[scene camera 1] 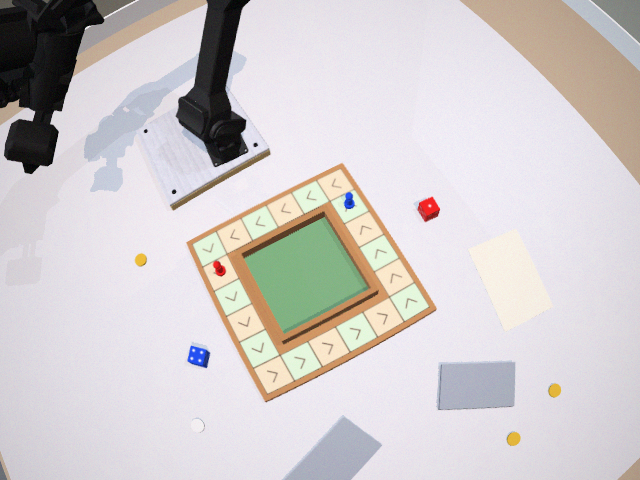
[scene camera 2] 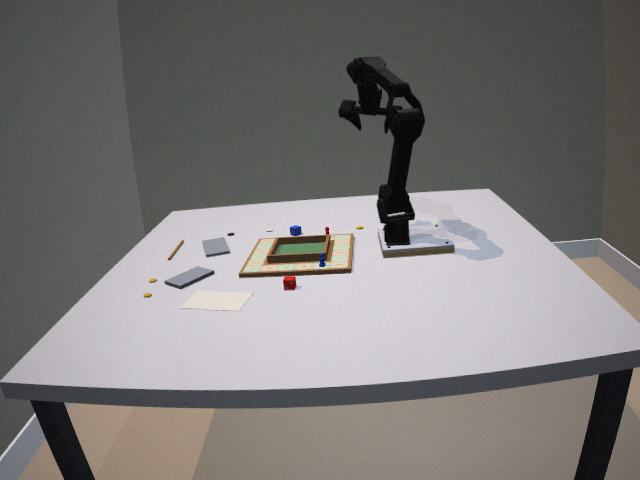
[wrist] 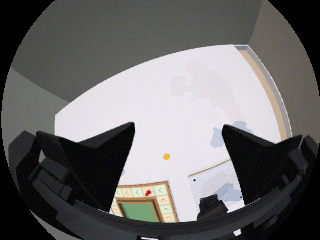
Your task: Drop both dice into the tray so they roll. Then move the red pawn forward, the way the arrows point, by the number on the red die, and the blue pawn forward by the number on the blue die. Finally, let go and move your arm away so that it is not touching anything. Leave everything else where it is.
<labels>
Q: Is my gripper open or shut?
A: Open.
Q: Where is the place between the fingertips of my gripper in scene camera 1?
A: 33,149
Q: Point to a green tray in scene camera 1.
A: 307,273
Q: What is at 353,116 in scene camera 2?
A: My gripper.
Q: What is my gripper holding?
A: Nothing.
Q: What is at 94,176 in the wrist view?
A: My gripper.
</labels>
